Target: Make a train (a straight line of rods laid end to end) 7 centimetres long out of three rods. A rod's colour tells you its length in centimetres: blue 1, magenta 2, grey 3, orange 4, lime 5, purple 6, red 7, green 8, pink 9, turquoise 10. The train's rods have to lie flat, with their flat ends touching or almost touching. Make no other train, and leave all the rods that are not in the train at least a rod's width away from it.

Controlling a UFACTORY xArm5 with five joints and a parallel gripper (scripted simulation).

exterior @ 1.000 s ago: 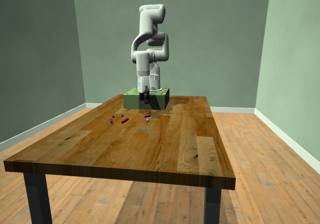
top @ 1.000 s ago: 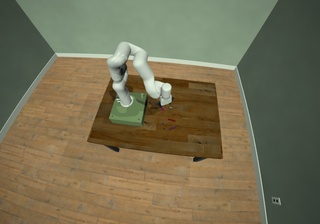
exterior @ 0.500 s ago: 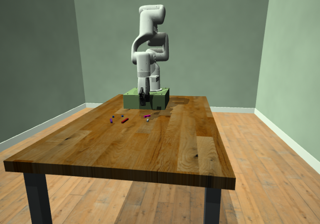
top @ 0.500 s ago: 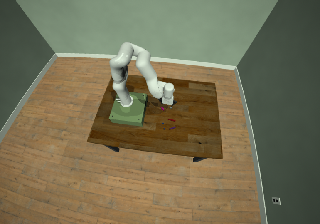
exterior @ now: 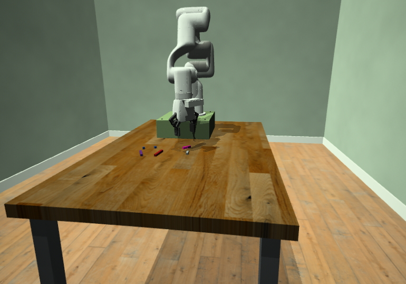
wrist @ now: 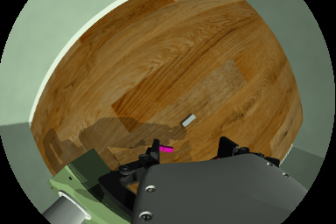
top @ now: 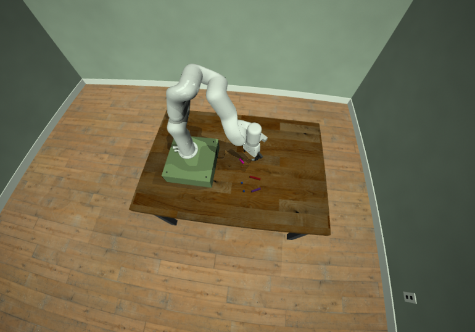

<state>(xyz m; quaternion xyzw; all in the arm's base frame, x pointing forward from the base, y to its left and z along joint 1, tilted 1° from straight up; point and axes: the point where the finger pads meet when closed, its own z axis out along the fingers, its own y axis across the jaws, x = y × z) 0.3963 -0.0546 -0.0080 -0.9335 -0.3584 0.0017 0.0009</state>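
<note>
My gripper is now 30 mm short of the grey rod, 10 mm to the right of it and 90 mm above it. Also, from my hand: red rod: 20 mm ahead, 120 mm to the right, 90 mm below; then purple rod: 20 mm ahead, 200 mm to the right, 90 mm below.
</note>
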